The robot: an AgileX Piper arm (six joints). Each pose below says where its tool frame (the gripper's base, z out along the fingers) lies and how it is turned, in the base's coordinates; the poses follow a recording.
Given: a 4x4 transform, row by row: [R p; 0 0 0 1], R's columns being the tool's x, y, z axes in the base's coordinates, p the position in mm. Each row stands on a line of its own.
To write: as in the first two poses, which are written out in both.
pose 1, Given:
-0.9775 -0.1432 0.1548 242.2
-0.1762 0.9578 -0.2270 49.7
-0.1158 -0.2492 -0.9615 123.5
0 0 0 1
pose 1, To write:
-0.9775 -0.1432 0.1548 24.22
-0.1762 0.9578 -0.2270 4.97
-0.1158 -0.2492 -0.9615 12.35
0 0 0 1

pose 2, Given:
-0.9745 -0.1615 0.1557 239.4
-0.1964 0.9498 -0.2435 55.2
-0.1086 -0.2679 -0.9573 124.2
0 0 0 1
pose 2, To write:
-0.9745 -0.1615 0.1557 23.94
-0.1964 0.9498 -0.2435 5.52
-0.1086 -0.2679 -0.9573 12.42
0 0 0 1

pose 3, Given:
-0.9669 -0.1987 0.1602 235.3
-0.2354 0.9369 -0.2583 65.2
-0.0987 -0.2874 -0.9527 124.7
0 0 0 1
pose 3, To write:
-0.9669 -0.1987 0.1602 23.53
-0.2354 0.9369 -0.2583 6.52
-0.0987 -0.2874 -0.9527 12.47
0 0 0 1

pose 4, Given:
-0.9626 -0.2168 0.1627 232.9
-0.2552 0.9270 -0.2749 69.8
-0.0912 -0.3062 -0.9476 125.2
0 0 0 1
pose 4, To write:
-0.9626 -0.2168 0.1627 23.29
-0.2552 0.9270 -0.2749 6.98
-0.0912 -0.3062 -0.9476 12.52
0 0 0 1

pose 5, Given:
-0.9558 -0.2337 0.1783 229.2
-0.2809 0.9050 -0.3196 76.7
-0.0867 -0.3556 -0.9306 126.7
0 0 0 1
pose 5, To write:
-0.9558 -0.2337 0.1783 22.92
-0.2809 0.9050 -0.3196 7.67
-0.0867 -0.3556 -0.9306 12.67
0 0 0 1

